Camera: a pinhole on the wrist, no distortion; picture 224 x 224 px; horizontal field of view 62.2 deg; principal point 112.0 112.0 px. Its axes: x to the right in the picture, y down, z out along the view. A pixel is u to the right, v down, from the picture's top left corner.
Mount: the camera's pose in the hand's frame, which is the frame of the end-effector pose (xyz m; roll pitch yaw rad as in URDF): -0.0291 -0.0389 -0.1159 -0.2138 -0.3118 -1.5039
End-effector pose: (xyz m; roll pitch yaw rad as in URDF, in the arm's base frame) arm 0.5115 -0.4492 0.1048 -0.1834 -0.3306 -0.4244
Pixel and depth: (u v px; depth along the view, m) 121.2 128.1 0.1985
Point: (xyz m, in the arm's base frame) 0.5260 -0.4270 0.1745
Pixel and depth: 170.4 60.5 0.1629
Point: 0.4482 -0.4479 0.1547
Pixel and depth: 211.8 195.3 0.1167
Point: 0.5247 -0.5217 0.1325
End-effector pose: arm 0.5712 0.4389 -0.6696 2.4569 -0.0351 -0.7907
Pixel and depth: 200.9 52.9 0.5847
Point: 0.3454 0.3052 -1.1762
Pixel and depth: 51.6 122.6 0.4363
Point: 0.3847 0.1542 -0.7070
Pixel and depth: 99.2 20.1 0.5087
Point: 0.1863 0.3014 -0.8864
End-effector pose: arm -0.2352 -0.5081 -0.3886 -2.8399 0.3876 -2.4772
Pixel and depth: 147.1 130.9 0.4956
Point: -0.1674 -0.5590 -0.7634
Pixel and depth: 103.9 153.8 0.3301
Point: -0.2714 -0.5064 -0.6020
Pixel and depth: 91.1 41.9 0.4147
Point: -0.0915 -0.3398 -0.6396
